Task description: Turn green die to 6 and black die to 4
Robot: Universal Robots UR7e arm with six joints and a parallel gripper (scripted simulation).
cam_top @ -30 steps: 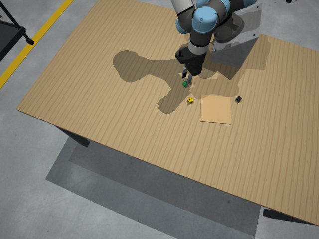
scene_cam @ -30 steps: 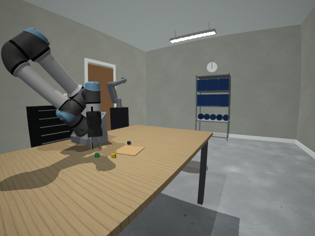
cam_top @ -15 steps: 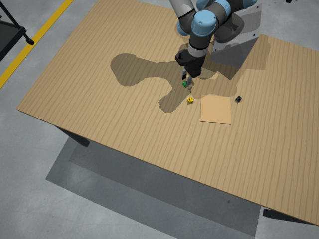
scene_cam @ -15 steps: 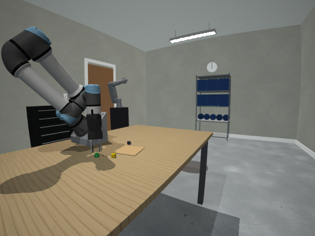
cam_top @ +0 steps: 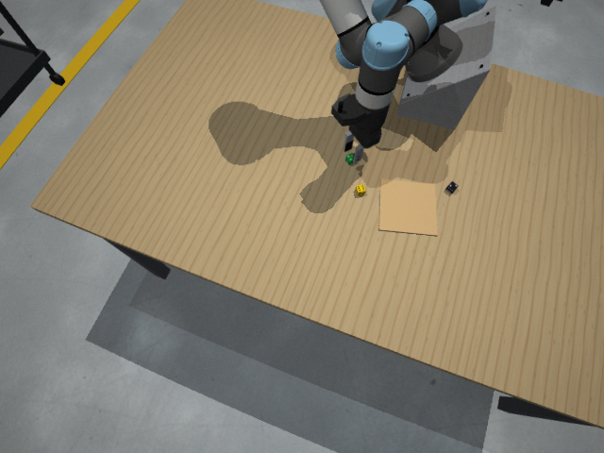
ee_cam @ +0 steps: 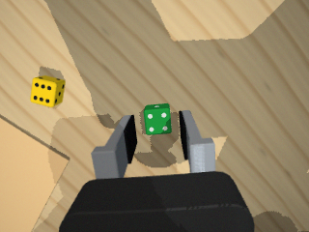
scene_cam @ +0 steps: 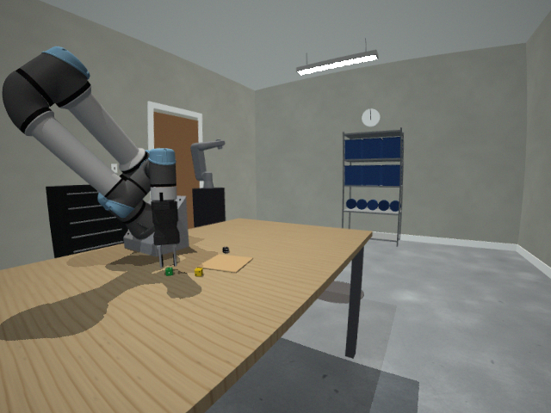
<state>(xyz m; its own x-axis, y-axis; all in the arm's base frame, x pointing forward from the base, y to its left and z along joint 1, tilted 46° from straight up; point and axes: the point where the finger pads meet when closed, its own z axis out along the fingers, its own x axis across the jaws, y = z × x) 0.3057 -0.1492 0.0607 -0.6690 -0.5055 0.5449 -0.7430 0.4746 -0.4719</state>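
Right now my hand is 40 mm above the green die. Also, from my hand: yellow die: 80 mm ahead, 40 mm to the left, 40 mm below; then black die: 260 mm to the left, 40 mm below, 10 mm ahead; then tan mat: 170 mm to the left, 90 mm ahead, 40 mm below.
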